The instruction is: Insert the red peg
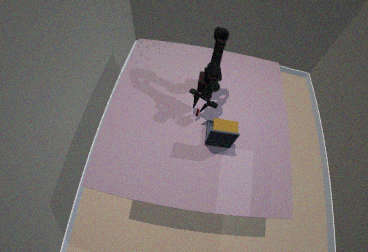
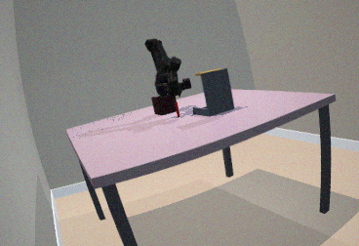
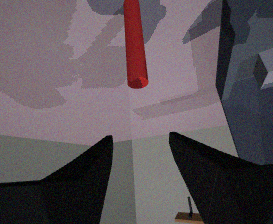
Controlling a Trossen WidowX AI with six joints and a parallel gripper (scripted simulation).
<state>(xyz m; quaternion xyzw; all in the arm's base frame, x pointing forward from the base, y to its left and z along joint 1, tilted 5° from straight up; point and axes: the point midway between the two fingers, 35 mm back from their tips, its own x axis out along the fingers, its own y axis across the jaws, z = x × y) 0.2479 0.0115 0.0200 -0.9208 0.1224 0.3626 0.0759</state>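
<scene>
Now: the red peg 30 mm behind my gripper tip, 10 mm to the left of it and 70 mm below it. Round my gripper tip: yellow roof: 90 mm ahead, 190 mm to the left, 100 mm above.
</scene>
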